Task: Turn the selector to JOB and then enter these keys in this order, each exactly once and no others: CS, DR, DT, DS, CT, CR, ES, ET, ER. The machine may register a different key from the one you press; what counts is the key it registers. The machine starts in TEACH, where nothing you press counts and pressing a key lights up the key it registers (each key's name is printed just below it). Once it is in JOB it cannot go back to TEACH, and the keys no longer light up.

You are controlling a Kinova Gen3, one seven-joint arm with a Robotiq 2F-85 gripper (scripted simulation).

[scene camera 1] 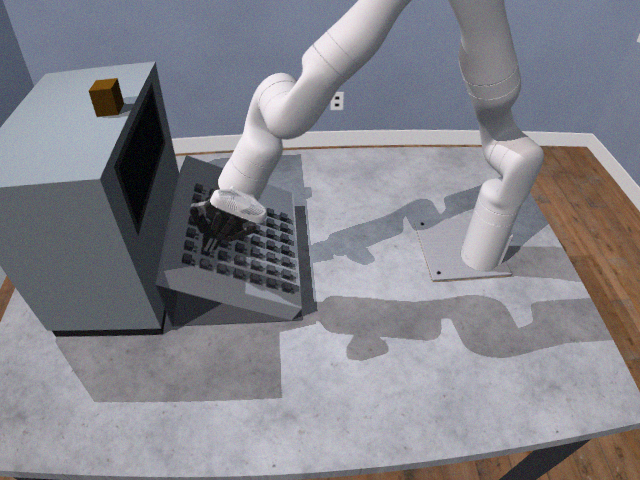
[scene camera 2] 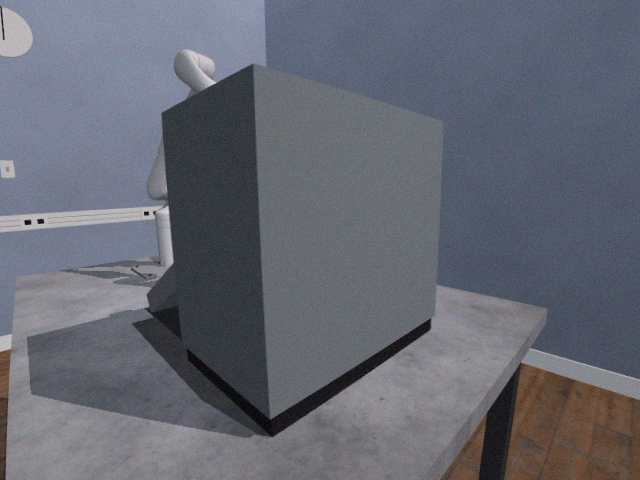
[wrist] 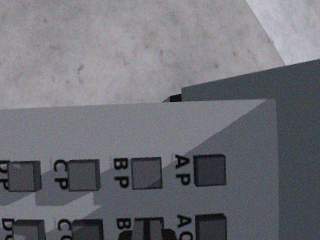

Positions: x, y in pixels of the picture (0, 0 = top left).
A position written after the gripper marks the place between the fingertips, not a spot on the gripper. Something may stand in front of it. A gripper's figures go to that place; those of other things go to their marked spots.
Labels:
The gripper (scene camera 1: 207, 248) is 87 cm from the lens. A grey machine (scene camera 1: 93, 189): 68 cm from the lens.

